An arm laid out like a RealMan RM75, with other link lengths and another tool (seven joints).
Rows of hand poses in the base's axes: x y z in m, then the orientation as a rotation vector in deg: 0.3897 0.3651 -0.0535 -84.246 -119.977 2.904; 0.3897 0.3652 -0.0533 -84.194 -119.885 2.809; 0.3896 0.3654 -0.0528 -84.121 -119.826 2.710; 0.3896 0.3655 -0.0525 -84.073 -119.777 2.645; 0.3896 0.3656 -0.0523 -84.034 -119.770 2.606; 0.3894 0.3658 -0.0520 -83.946 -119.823 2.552; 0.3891 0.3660 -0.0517 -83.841 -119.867 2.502; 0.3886 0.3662 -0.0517 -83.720 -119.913 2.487; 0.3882 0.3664 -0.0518 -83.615 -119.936 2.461; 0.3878 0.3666 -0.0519 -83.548 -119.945 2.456; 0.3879 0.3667 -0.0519 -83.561 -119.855 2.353; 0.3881 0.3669 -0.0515 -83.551 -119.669 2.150; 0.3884 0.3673 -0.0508 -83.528 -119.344 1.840; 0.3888 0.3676 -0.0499 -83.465 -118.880 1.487; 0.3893 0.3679 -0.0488 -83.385 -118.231 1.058; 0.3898 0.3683 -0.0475 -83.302 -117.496 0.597; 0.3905 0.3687 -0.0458 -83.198 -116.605 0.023; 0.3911 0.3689 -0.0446 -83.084 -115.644 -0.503; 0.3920 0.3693 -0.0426 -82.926 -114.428 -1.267; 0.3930 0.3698 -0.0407 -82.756 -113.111 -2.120; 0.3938 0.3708 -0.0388 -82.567 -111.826 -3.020; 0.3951 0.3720 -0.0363 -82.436 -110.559 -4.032; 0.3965 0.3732 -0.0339 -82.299 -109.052 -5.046
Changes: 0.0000 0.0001 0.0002 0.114 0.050 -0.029; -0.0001 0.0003 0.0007 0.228 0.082 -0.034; -0.0001 0.0004 0.0010 0.307 0.111 -0.041; -0.0001 0.0005 0.0012 0.352 0.115 -0.030; -0.0003 0.0007 0.0015 0.407 0.088 0.032; -0.0006 0.0009 0.0018 0.471 0.075 0.101; -0.0011 0.0011 0.0018 0.520 0.081 0.187; -0.0015 0.0013 0.0017 0.578 0.094 0.252; -0.0019 0.0015 0.0016 0.609 0.111 0.294; -0.0018 0.0016 0.0016 0.696 0.131 0.226; -0.0016 0.0018 0.0020 0.888 0.191 0.109; -0.0013 0.0022 0.0027 1.200 0.315 -0.083; -0.0009 0.0025 0.0036 1.605 0.538 -0.321; -0.0004 0.0028 0.0047 2.130 0.873 -0.646; 0.0001 0.0032 0.0060 2.707 1.256 -1.015; 0.0008 0.0036 0.0077 3.416 1.713 -1.466; 0.0014 0.0038 0.0089 4.127 2.242 -1.934; 0.0023 0.0042 0.0109 5.092 2.870 -2.545; 0.0033 0.0047 0.0128 6.151 3.532 -3.218; 0.0041 0.0057 0.0147 7.237 4.149 -3.882; 0.0054 0.0069 0.0172 8.355 4.673 -4.603; 0.0068 0.0081 0.0196 9.562 5.362 -5.436
